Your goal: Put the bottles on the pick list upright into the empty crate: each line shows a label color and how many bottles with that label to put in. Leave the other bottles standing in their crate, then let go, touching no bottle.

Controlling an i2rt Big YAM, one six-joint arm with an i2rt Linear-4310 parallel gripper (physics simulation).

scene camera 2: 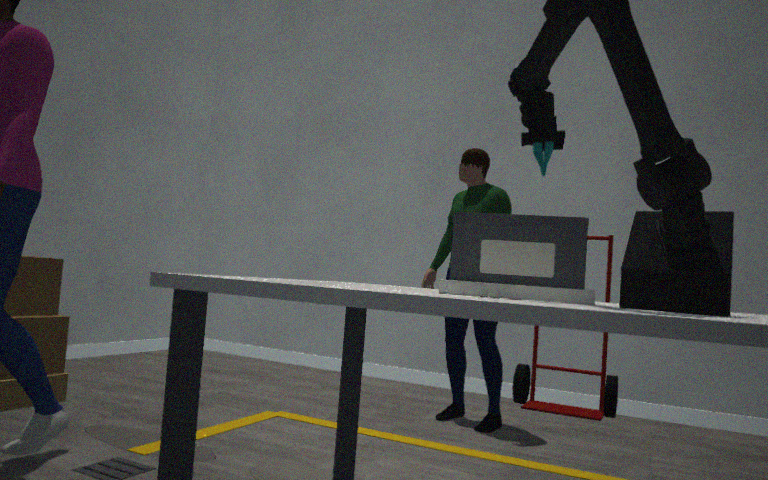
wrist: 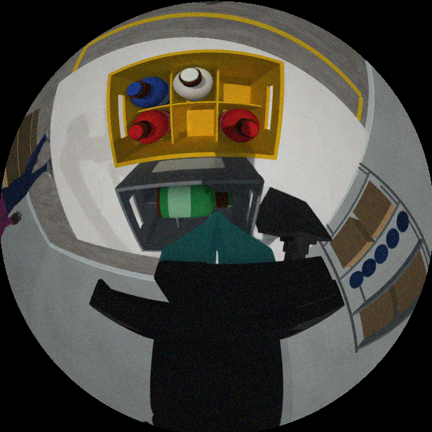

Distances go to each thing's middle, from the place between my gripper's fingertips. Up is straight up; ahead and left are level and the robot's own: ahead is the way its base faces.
Labels:
I see my gripper 3 cm short of the green bottle (wrist: pixel 192 200), 10 cm to the right of it and 17 cm above it. Round my hand: blue bottle (wrist: pixel 151 91): 13 cm ahead, 14 cm to the right, 21 cm below.

